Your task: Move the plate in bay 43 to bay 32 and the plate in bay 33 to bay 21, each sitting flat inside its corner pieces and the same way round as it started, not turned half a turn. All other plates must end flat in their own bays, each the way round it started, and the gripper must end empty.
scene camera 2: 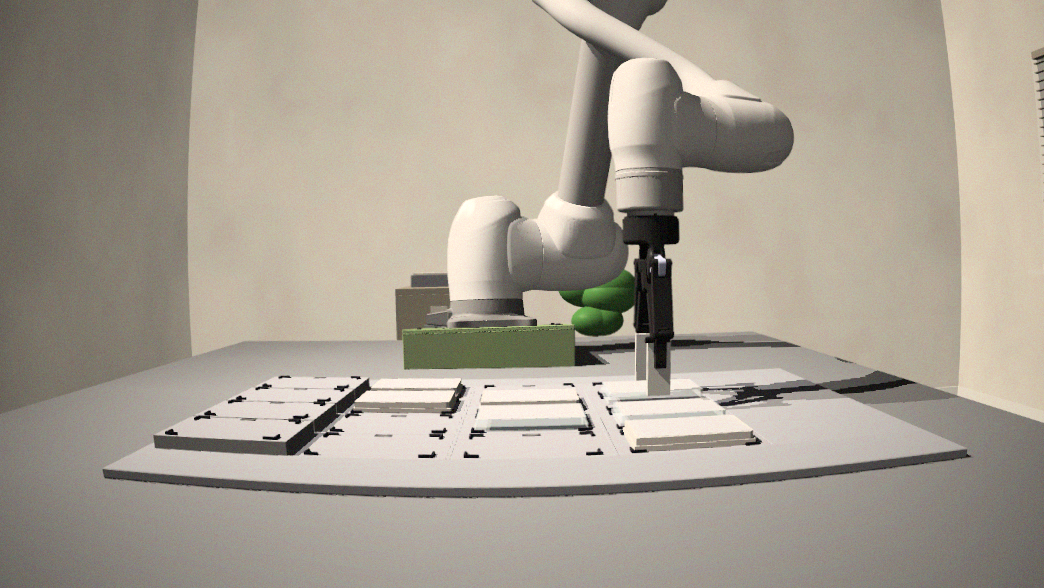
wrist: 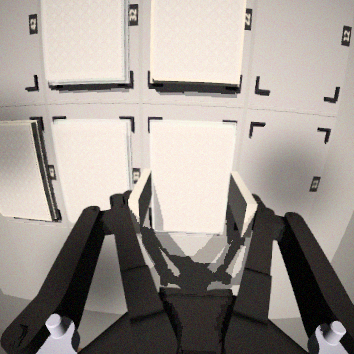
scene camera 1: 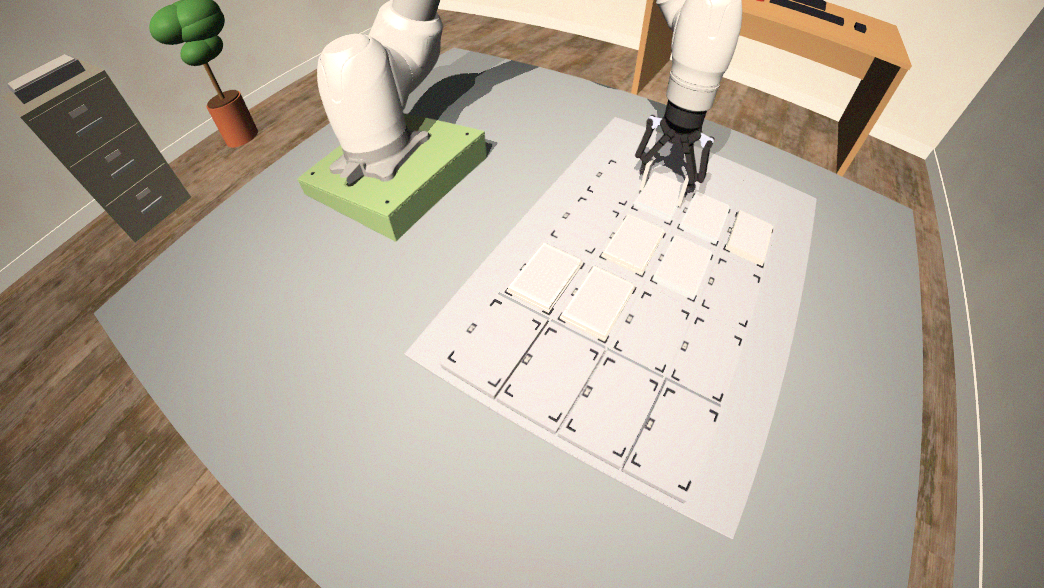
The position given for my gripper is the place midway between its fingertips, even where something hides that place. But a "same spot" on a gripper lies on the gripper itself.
Scene:
my gripper: scene camera 2; wrist; scene camera 1 661, 194
same spot on my gripper: (scene camera 2: 653, 307) = (wrist: 69, 239)
same spot on bay 33: (scene camera 1: 651, 340) = (scene camera 2: 375, 424)

